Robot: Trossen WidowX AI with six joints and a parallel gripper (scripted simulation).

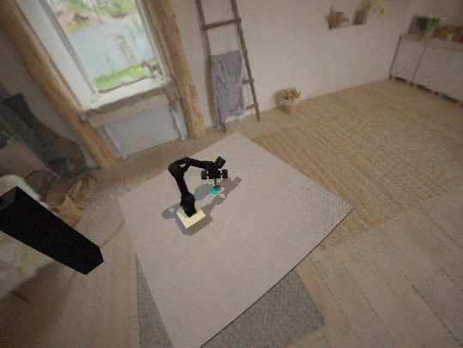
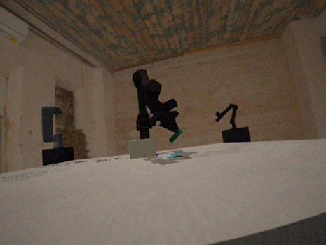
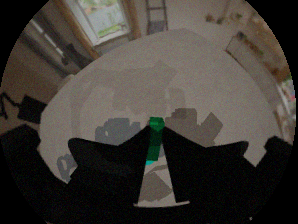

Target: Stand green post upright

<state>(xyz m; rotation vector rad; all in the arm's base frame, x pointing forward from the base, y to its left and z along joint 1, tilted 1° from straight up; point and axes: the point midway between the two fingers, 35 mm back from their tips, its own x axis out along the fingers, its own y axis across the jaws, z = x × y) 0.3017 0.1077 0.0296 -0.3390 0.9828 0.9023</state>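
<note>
Now: gripper tip 10 cm above the cyan circle, 5 cm past it and 3 cm to the left of it. From my gripper tip the other things lie so: green post: 1 cm to the right, 1 cm below, 1 cm behind.
</note>
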